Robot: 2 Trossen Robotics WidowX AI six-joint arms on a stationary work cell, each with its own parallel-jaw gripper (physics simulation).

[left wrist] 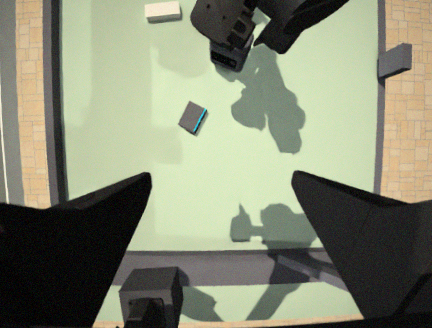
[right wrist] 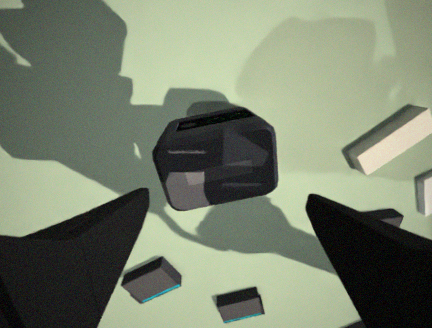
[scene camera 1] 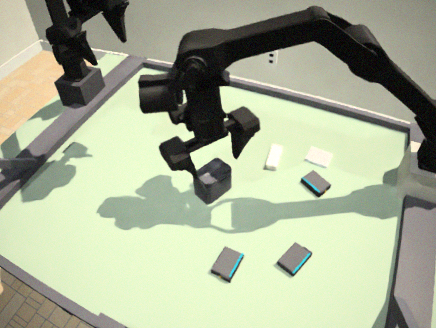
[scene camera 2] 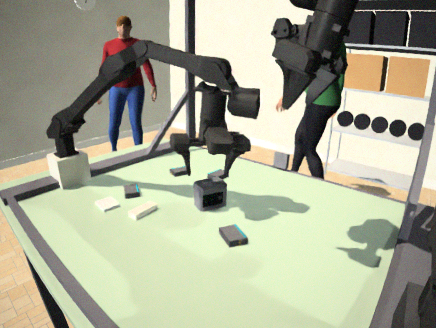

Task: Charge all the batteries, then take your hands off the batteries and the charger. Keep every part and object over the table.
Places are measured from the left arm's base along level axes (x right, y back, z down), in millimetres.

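Pixels of known places: left gripper, between the fingertips: (left wrist: 222, 178) (scene camera 1: 110, 53) (scene camera 2: 296, 106); right gripper, between the fingertips: (right wrist: 229, 198) (scene camera 1: 215, 167) (scene camera 2: 207, 175); left arm's base, origin of its link: (left wrist: 147, 313) (scene camera 1: 77, 74); right arm's base, origin of its link: (scene camera 1: 432, 162) (scene camera 2: 66, 154).
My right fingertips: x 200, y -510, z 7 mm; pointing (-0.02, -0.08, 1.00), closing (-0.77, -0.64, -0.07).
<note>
For each thing: its top centre in the pictures, then the offset to it from my right fingertips.
- dark charger, centre of its top: (right wrist: 219, 172) (scene camera 1: 212, 170) (left wrist: 232, 37) (scene camera 2: 210, 181) dz +14, dx -2, dy +10 mm
- long white block, centre of its top: (right wrist: 396, 143) (scene camera 1: 274, 154) (scene camera 2: 142, 207) (left wrist: 161, 8) dz +65, dx -136, dy -94 mm
- flat white block, centre of its top: (scene camera 1: 319, 156) (scene camera 2: 107, 202) dz +71, dx -173, dy -196 mm
A dark charger (scene camera 1: 213, 186) (scene camera 2: 210, 195) (left wrist: 227, 57) (right wrist: 215, 160) stands mid-table. Batteries with cyan stripes lie on the table: two (scene camera 1: 227, 263) (scene camera 1: 295, 258) at the front in scene camera 1, one (scene camera 1: 316, 183) (scene camera 2: 131, 190) near the white pieces, and one (scene camera 2: 233, 235) (left wrist: 192, 117) in front of the charger in scene camera 2, hidden in scene camera 1. My right gripper (scene camera 1: 216, 166) (scene camera 2: 207, 175) (right wrist: 229, 198) is open above the charger, empty. My left gripper (scene camera 1: 109, 52) (scene camera 2: 299, 106) (left wrist: 222, 178) is open and empty, high over the table's left side in scene camera 1. The charger's slot contents are unclear.
A long white block (scene camera 1: 273, 157) (scene camera 2: 143, 210) (left wrist: 162, 12) (right wrist: 395, 140) and a flat white block (scene camera 1: 318, 156) (scene camera 2: 107, 203) lie near one battery. Dark rails (scene camera 1: 320, 101) edge the green table. The right arm reaches across the table. Two people stand beyond it in scene camera 2.
</note>
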